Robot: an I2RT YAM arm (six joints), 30 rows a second.
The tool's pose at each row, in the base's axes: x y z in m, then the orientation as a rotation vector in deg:
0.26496, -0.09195, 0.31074, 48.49, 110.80, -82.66
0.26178, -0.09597, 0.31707, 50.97, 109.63, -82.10
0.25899, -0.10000, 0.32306, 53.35, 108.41, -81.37
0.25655, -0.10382, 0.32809, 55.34, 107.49, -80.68
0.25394, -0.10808, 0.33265, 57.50, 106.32, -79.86
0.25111, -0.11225, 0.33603, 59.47, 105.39, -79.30
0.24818, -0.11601, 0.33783, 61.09, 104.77, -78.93
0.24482, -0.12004, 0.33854, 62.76, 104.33, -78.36
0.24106, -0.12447, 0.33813, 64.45, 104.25, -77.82
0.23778, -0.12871, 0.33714, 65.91, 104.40, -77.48
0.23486, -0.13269, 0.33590, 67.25, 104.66, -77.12
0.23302, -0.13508, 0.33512, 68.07, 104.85, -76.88
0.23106, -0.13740, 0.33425, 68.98, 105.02, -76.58
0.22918, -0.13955, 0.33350, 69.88, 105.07, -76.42
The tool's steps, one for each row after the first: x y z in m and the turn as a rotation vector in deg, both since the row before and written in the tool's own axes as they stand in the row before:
-0.00339, -0.00711, 0.00206, 0.61, 0.68, 1.90
-0.00362, -0.00647, 0.00221, 0.49, 0.60, 1.96
-0.00327, -0.00547, 0.00229, 0.35, 0.59, 1.60
-0.00306, -0.00533, 0.00283, 0.38, 0.55, 1.86
-0.00215, -0.00478, 0.00305, 0.46, 0.62, 1.52
-0.00086, -0.00395, 0.00310, 0.43, 0.62, 1.11
0.00009, -0.00381, 0.00368, 0.29, 0.78, 1.10
0.00100, -0.00368, 0.00440, 0.27, 1.03, 0.86
0.00119, -0.00296, 0.00442, 0.30, 1.03, 0.54
0.00120, -0.00249, 0.00427, 0.23, 1.02, 0.43
0.00073, -0.00155, 0.00260, 0.12, 0.65, 0.25
0.00085, -0.00161, 0.00258, 0.12, 0.70, 0.31
0.00073, -0.00158, 0.00239, 0.23, 0.61, 0.32

